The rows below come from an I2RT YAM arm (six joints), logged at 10 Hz.
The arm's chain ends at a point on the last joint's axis. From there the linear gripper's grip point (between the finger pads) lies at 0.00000 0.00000 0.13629 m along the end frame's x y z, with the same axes.
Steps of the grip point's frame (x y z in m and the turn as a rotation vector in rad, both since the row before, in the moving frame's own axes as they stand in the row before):
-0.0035, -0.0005, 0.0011, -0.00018, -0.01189, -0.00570
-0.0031, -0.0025, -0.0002, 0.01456, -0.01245, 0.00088
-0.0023, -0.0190, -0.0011, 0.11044, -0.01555, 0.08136
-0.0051, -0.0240, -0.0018, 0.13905, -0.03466, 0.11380
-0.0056, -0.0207, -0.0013, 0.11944, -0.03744, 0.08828
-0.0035, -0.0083, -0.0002, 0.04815, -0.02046, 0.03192
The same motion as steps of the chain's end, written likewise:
-0.0019, -0.0005, 0.0011, -0.00018, -0.01189, -0.00570
-0.0014, -0.0005, -0.0002, 0.01456, -0.01245, 0.00088
-0.0008, -0.0039, -0.0003, 0.11044, -0.01555, 0.08136
-0.0015, -0.0049, -0.0004, 0.13905, -0.03466, 0.11380
-0.0012, -0.0043, -0.0002, 0.11944, -0.03744, 0.08828
-0.0008, -0.0017, 0.0000, 0.04815, -0.02046, 0.03192

